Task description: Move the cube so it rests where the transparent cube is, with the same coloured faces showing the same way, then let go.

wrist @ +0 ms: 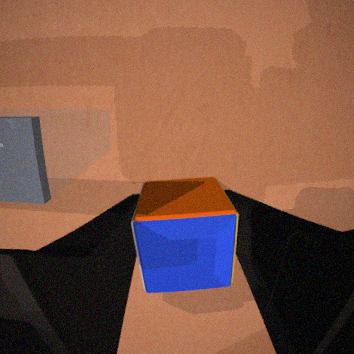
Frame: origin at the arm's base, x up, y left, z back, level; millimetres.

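Seen in the pictures: gripper, fingertip midpoint: (180,200).
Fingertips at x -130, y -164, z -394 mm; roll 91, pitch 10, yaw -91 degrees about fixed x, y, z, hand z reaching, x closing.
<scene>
Pixels of each thing's top centre, then the offset from my fingertips to it. "spot": a spot on its surface instead. Level surfaces: height alone.
- cube, top centre: (187,259) dx +29, dy -3, dz +12 mm
- panel, surface spot: (19,160) spot: dx +49, dy +44, dz -29 mm
- brown-orange surface, surface height: dx -11 mm
The cube (185,254) is between the two black fingers in the lower middle of the wrist view. A large blue face is toward the camera and an orange face shows beyond it. A thin white edge shows on its left and a thin yellow edge on its right. My gripper (180,200) is shut on the cube, with a finger against its left side and a finger against its right side. The transparent cube does not show in the wrist view.
A grey-blue block or panel (19,160) stands at the left edge of the view, partly cut off. The brown-orange surface (185,125) carries several darker shadows.
</scene>
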